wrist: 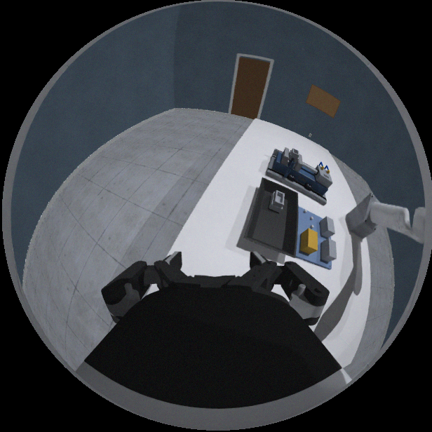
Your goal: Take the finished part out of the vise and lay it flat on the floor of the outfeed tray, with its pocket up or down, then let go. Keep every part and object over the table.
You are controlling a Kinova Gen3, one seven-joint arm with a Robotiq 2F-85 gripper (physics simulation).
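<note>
The blue vise (300, 176) with grey jaws stands at the upper right of the wrist view. A small light-grey piece with a recess in its top (295, 152) shows between the jaws at its left end; it is too small to tell its details. The dark outfeed tray (270, 231) lies nearer than the vise. A light-grey part (278, 199) with a rectangular pocket facing up lies in the tray, toward its vise end. My gripper (215, 259) is open and empty, with its fingers wide apart, away from the vise and the tray.
A blue mat (306, 220) adjoins the tray's right side, bearing a yellow block (309, 241) and two grey blocks (327, 227) (328, 250). A light-grey robot arm piece (390, 215) shows at the far right. The white table's left edge borders the tiled floor (130, 200).
</note>
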